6 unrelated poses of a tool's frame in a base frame.
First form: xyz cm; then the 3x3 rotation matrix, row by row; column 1 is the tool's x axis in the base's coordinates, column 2 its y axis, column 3 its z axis. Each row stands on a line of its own.
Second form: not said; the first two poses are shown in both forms.
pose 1, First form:
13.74, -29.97, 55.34
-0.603, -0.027, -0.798
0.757, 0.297, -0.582
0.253, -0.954, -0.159
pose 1, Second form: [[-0.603, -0.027, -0.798, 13.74], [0.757, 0.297, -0.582, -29.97], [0.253, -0.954, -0.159, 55.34], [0, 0, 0, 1]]
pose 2, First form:
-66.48, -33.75, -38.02
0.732, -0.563, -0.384
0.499, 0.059, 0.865
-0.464, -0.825, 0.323
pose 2, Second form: [[0.732, -0.563, -0.384, -66.48], [0.499, 0.059, 0.865, -33.75], [-0.464, -0.825, 0.323, -38.02], [0, 0, 0, 1]]
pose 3, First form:
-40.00, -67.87, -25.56
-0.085, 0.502, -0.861
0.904, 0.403, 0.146
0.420, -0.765, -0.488
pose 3, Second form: [[-0.085, 0.502, -0.861, -40.00], [0.904, 0.403, 0.146, -67.87], [0.420, -0.765, -0.488, -25.56], [0, 0, 0, 1]]
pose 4, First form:
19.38, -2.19, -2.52
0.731, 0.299, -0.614
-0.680, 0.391, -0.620
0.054, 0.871, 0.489
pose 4, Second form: [[0.731, 0.299, -0.614, 19.38], [-0.680, 0.391, -0.620, -2.19], [0.054, 0.871, 0.489, -2.52], [0, 0, 0, 1]]
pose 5, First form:
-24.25, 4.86, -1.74
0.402, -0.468, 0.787
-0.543, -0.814, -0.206
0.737, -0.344, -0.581
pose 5, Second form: [[0.402, -0.468, 0.787, -24.25], [-0.543, -0.814, -0.206, 4.86], [0.737, -0.344, -0.581, -1.74], [0, 0, 0, 1]]
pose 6, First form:
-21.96, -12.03, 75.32
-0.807, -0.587, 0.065
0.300, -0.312, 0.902
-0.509, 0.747, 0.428
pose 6, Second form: [[-0.807, -0.587, 0.065, -21.96], [0.300, -0.312, 0.902, -12.03], [-0.509, 0.747, 0.428, 75.32], [0, 0, 0, 1]]
